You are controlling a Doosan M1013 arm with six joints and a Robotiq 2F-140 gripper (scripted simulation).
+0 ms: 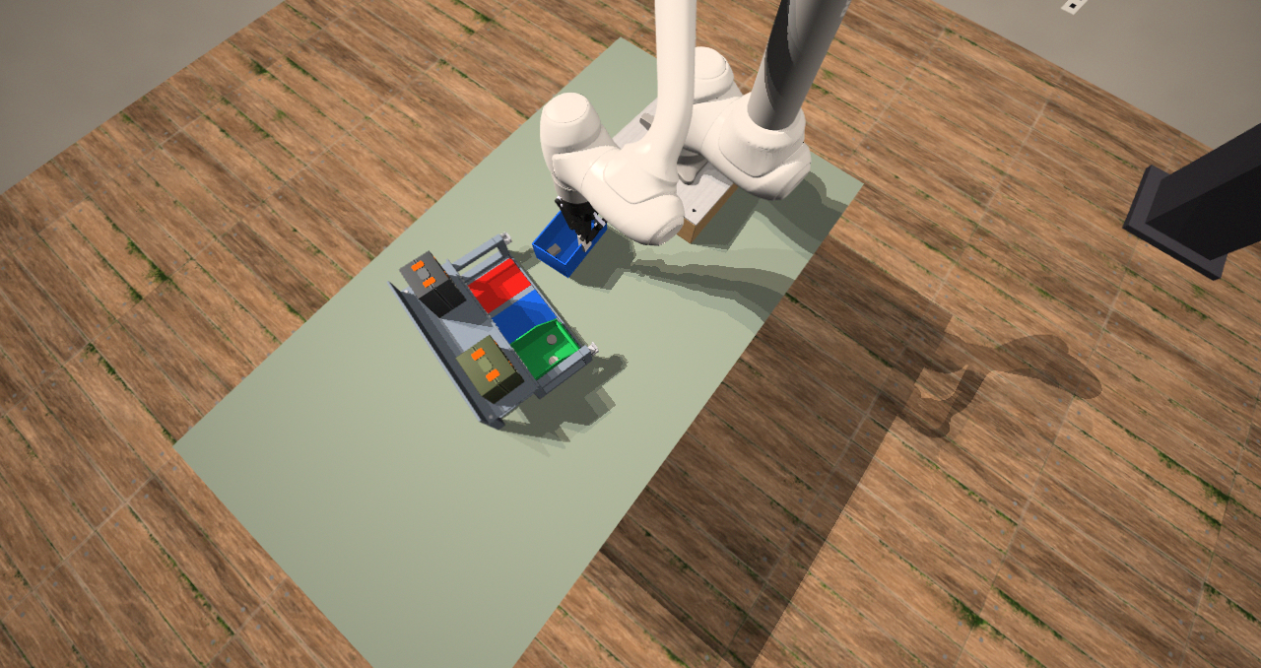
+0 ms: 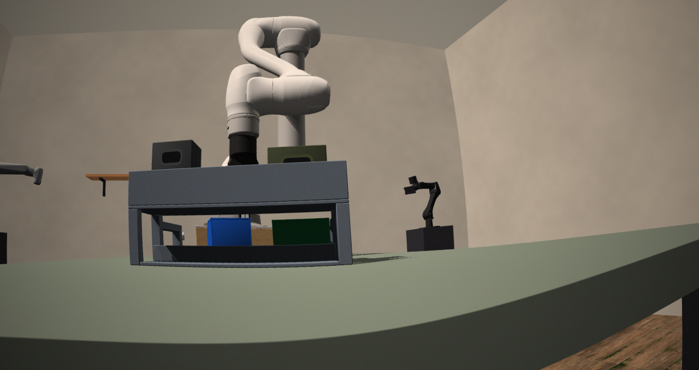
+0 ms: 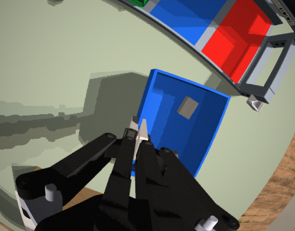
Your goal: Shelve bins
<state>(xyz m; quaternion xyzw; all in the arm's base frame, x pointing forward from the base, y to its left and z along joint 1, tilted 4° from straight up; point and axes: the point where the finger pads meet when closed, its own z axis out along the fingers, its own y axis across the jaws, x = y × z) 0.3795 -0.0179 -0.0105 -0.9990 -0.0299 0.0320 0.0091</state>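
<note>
My hand is 50 mm to the left of the blue bin and 40 mm above it. The rest, counted from my hand: black box 310 mm ahead, 160 mm to the right, 60 mm above; olive box 370 mm ahead, 60 mm to the left, 40 mm above; green bin 280 mm ahead, 80 mm to the left, 60 mm below.
</note>
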